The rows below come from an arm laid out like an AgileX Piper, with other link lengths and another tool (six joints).
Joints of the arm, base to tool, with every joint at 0 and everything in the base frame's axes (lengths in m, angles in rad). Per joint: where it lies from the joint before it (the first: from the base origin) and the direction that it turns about. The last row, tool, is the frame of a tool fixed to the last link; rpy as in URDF.
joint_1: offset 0 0 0.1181 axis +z
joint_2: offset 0 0 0 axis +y
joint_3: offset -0.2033 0 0.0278 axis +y
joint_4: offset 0.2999 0 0.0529 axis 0.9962 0 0.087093
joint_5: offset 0 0 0 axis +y
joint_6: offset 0.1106 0 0.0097 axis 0.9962 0 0.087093
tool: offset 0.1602 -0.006 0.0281 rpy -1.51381 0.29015 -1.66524
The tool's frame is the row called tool.
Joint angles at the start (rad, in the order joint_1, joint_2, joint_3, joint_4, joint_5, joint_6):
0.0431 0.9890 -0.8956 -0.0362 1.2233 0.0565
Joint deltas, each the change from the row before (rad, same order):
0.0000 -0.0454 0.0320 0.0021 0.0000 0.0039
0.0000 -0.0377 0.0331 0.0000 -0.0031 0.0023
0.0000 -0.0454 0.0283 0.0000 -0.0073 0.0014
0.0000 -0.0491 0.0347 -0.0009 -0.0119 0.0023
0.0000 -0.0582 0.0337 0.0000 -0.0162 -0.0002
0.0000 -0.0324 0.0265 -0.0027 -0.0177 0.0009
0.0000 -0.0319 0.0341 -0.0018 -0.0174 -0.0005
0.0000 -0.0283 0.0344 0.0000 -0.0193 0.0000
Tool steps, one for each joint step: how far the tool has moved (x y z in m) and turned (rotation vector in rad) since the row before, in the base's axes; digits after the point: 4 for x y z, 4 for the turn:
-0.0053 0.0002 0.0012 0.0040 -0.0134 -0.0037
-0.0050 -0.0002 -0.0016 0.0011 -0.0077 -0.0020
-0.0024 -0.0001 0.0030 0.0016 -0.0244 -0.0011
-0.0024 -0.0003 0.0018 0.0011 -0.0263 -0.0017
-0.0007 0.0000 0.0053 0.0016 -0.0407 0.0007
0.0003 -0.0006 0.0007 -0.0013 -0.0237 -0.0004
-0.0012 -0.0004 -0.0029 -0.0014 -0.0152 0.0010
-0.0008 0.0001 -0.0040 0.0005 -0.0132 0.0008

